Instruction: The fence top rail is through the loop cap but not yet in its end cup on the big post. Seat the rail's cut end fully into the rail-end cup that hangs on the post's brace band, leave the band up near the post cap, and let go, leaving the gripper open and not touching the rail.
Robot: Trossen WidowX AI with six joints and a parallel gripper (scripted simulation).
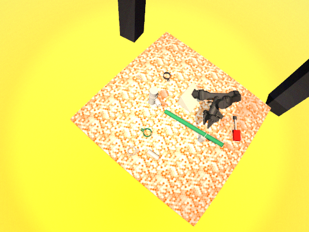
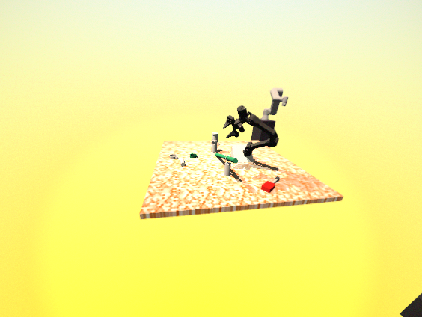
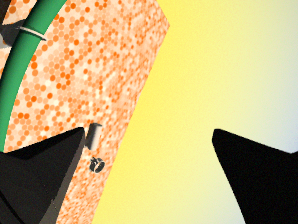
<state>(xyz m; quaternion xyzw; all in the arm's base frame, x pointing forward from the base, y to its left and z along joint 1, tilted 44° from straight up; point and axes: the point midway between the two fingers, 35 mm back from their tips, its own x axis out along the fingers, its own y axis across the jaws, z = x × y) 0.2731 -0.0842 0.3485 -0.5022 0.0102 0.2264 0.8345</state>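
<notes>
Now: gripper tip 40 cm to the left of the rail-end cup, 20 cm above it and 7 cm past it. The rest, counted from my gripper tip: short line post (22 cm below, 5 cm to the left, 3 cm behind); then short white tube (31 cm below, 29 cm ahead, 22 cm to the right); then red-handled tool (31 cm below, 30 cm behind, 27 cm to the left).
</notes>
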